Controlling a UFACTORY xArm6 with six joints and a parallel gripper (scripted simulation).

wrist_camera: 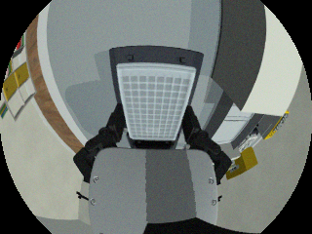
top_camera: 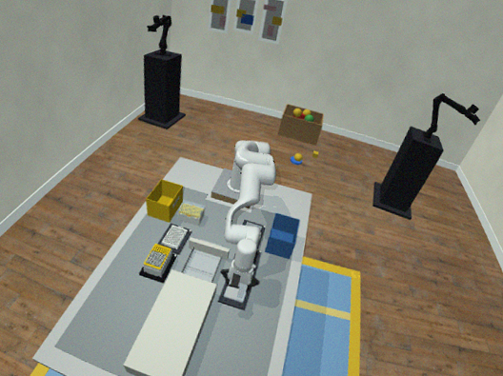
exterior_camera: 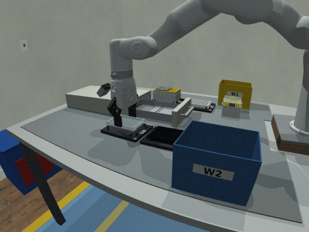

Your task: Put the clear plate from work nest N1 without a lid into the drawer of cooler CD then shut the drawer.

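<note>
The nest lies 4 cm below my hand. Also, from my hand: clear plate: 1 cm below; black plate: 17 cm behind, 2 cm to the right, 3 cm below; drawer: 3 cm behind, 19 cm to the right, 2 cm below.
</note>
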